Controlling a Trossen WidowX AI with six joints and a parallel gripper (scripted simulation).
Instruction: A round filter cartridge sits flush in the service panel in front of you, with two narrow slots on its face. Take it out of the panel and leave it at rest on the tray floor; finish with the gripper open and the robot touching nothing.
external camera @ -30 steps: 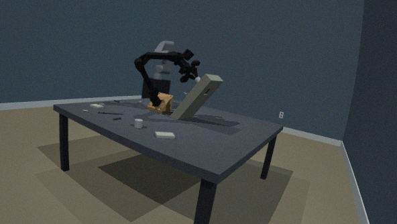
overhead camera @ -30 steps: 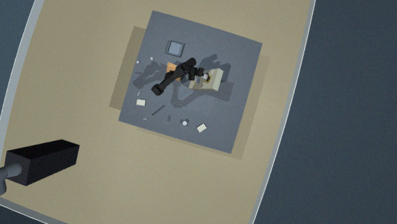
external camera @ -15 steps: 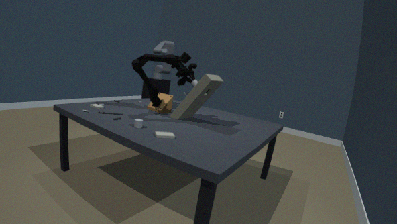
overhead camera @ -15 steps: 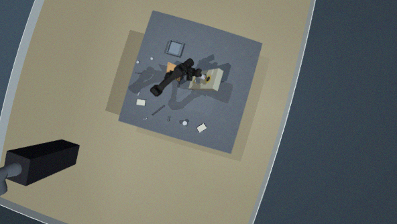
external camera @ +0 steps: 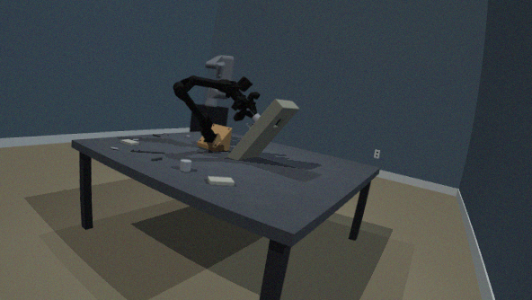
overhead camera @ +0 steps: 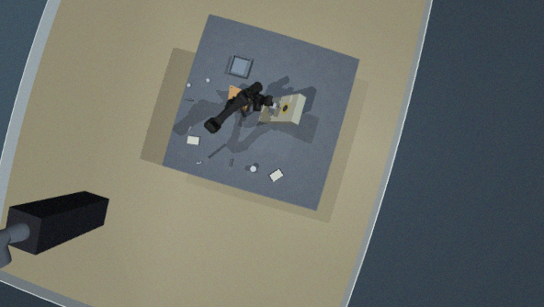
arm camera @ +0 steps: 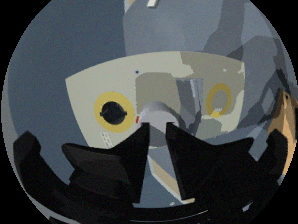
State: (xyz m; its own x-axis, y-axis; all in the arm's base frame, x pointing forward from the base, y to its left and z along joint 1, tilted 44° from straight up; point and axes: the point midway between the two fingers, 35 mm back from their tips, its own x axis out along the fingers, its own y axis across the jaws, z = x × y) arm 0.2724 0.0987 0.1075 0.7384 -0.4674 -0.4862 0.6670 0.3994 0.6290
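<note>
The round grey filter cartridge is 1 cm below my gripper tip and 1 cm ahead of it. Round my gripper tip: beige service panel: 5 cm below, 5 cm ahead; then square grey tray: 34 cm behind, 29 cm to the left, 20 cm below.
</note>
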